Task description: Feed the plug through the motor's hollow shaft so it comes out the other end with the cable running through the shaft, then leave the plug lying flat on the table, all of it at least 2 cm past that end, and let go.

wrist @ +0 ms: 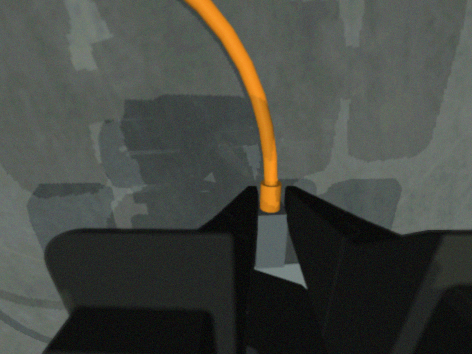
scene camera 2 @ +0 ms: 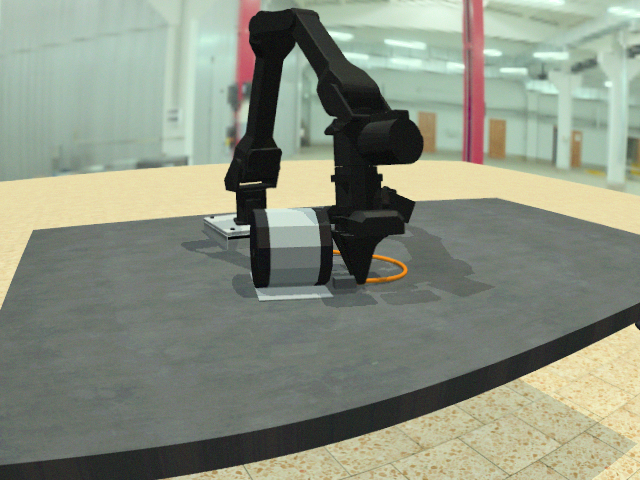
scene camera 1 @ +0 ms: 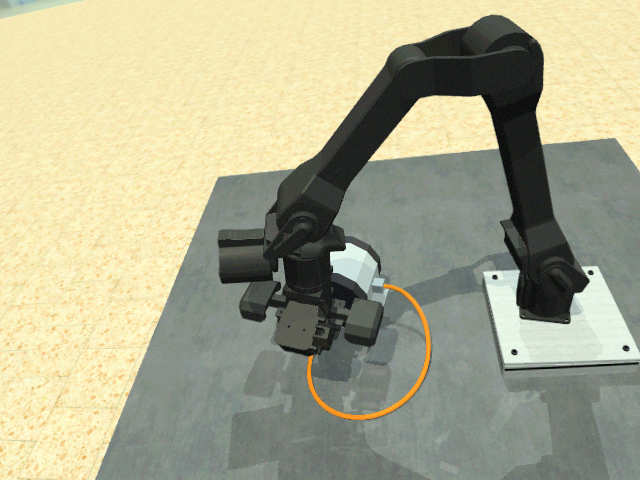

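Pixels of known places: gripper, fingertip midpoint: (wrist: 270,195) (scene camera 2: 359,283); arm's base, link origin: (scene camera 1: 543,304).
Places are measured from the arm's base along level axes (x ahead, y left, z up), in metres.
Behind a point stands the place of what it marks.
The motor (scene camera 1: 356,260) @[y 0.006, x 0.258, z 0.063 m] (scene camera 2: 294,242) @[y 0.008, x 0.334, z 0.040 m], a pale drum with dark end rings, lies on its side on a pale base (wrist: 290,273) @[y 0.050, x 0.324, z -0.028 m]. My gripper (scene camera 2: 361,280) @[y 0.102, x 0.310, z -0.026 m] (wrist: 270,195) @[y 0.102, x 0.310, z -0.026 m] points down beside one end of it, low at the table, and is shut on the plug (scene camera 2: 344,282) @[y 0.080, x 0.316, z -0.022 m] (wrist: 271,240) @[y 0.084, x 0.309, z -0.017 m]. The small grey plug lies flat outside the motor, its free end towards the motor's end. The fingertips touch its sides near the orange collar. The orange cable (scene camera 1: 428,341) @[y 0.077, x 0.149, z -0.012 m] (scene camera 2: 405,269) @[y 0.190, x 0.269, z -0.024 m] (wrist: 260,105) @[y 0.144, x 0.304, z -0.022 m] leaves the plug's rear. The shaft opening is hidden, and the arm hides the plug in scene camera 1.
The cable loops over the dark table (scene camera 1: 170,413) @[y 0.242, x 0.481, z -0.031 m] (scene camera 2: 180,372) @[y -0.142, x 0.526, z -0.030 m] to a small pale block (scene camera 1: 378,284) @[y 0.018, x 0.227, z 0.029 m] on the motor's side. The arm's silver base plate (scene camera 1: 568,353) @[y 0.081, x -0.027, z 0.002 m] (scene camera 2: 219,227) @[y -0.064, x 0.036, z -0.001 m] stands beyond the loop.
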